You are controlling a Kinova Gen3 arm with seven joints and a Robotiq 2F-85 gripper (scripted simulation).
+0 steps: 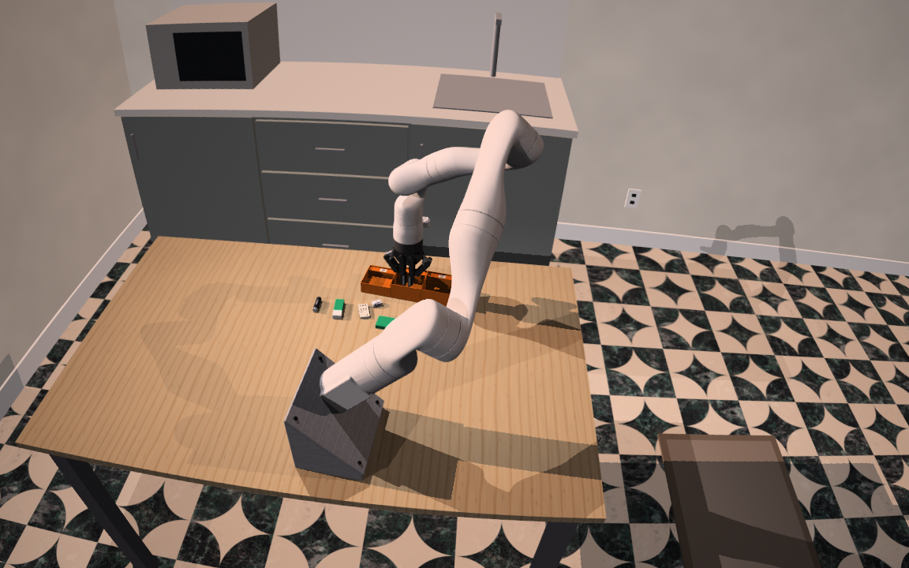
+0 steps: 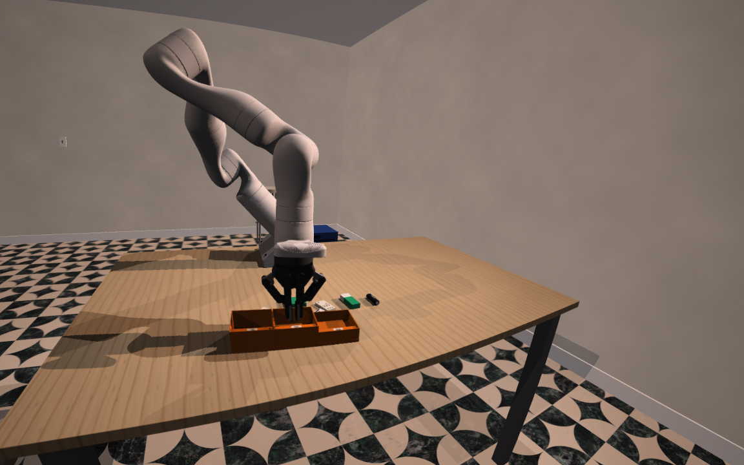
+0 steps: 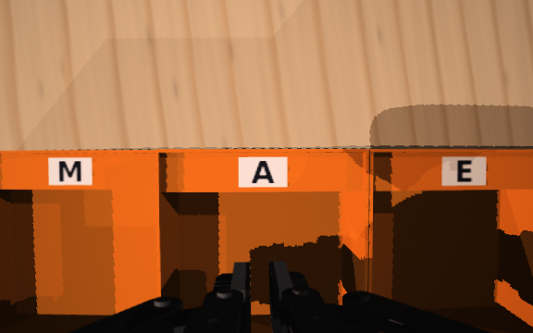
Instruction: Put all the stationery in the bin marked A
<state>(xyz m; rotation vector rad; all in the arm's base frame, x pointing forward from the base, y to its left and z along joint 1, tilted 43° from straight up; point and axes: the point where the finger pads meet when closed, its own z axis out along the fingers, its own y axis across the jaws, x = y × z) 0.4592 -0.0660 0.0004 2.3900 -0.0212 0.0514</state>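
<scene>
Now: hand 3 cm above the orange three-compartment bin and 2 cm short of it. From my hand the other things lie so: white pencil sharpener 7 cm to the left, 6 cm behind, 4 cm below; then green-and-white eraser 16 cm to the left, 12 cm behind, 4 cm below; then green block 13 cm behind, 5 cm below, 2 cm to the left.
</scene>
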